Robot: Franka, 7 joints.
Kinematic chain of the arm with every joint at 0, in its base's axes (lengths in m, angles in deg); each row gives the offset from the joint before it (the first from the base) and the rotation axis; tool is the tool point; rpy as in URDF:
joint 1: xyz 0 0 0.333 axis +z
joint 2: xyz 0 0 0 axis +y
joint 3: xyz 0 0 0.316 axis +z
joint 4: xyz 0.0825 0 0 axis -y
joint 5: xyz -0.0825 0 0.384 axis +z
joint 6: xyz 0 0 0 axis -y
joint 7: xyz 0.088 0 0 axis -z
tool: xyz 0 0 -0.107 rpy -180 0 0
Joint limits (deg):
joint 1: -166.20..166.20
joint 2: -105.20..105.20
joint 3: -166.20..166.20
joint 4: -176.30..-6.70
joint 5: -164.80..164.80
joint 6: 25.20..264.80
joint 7: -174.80..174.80
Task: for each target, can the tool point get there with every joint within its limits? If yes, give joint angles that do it. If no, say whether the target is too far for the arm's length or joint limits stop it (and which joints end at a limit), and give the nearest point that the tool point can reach.
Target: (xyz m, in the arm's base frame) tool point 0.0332 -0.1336 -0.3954
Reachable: no: joint limits stop it (at a limit: joint 2) | nearest point 0.0364 -0.1464 -0.3440 | short by 0.053 m
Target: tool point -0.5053 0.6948 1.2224
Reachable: no: too far | nearest point -0.3506 0.4820 0.9500 | short by 0.379 m
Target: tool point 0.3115 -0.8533 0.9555
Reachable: no: too far | nearest point 0.2427 -0.6648 0.8180 | short by 0.243 m
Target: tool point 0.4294 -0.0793 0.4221
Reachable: yes | joints 66.24 62.29 -110.41 -121.18 58.62 47.21 -122.95
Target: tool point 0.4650 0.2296 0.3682
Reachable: yes | joints -37.89 -2.99 62.34 -131.34 -132.45 149.11 -55.94
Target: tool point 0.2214 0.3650 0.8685
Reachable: yes | joints 52.76 -9.07 5.62 -100.54 2.05 228.38 -83.71
